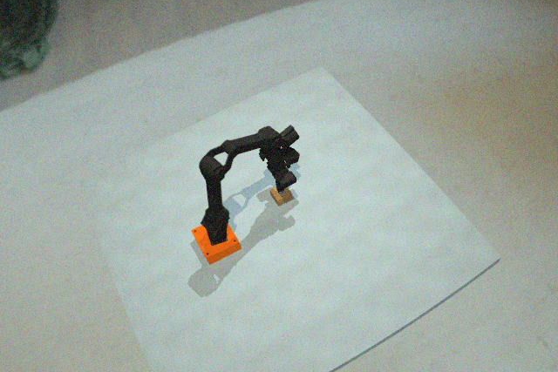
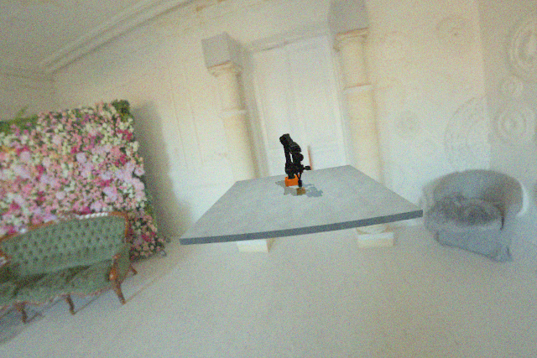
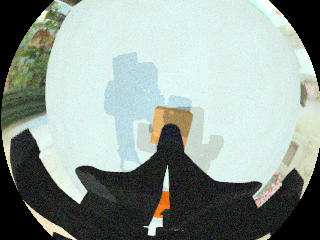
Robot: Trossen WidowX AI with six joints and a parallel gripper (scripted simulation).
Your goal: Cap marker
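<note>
My gripper tip is 20 mm above the marker cap and 10 mm past it.
</note>
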